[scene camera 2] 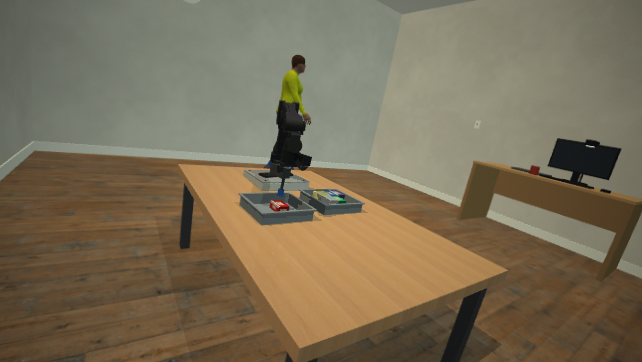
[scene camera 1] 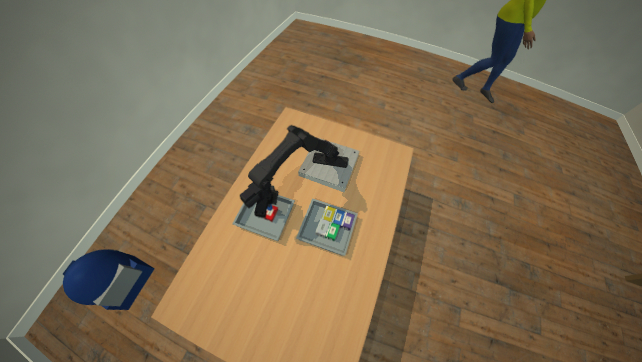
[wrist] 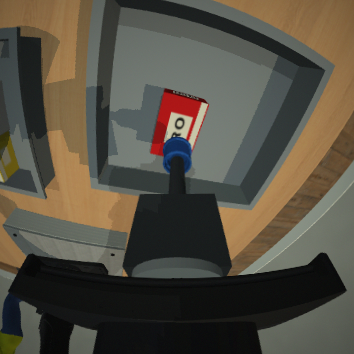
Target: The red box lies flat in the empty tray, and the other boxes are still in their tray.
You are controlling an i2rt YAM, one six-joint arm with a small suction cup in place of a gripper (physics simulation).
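The red box lies flat on the floor of the left grey tray. My suction cup is blue and hangs a little above the box's near end, clear of it and holding nothing. The right grey tray holds the other boxes: yellow, blue, purple, white and green.
The arm's grey base plate sits behind the trays. A person walks beyond the table. A blue bin stands on the floor. A desk with a monitor is at the right wall.
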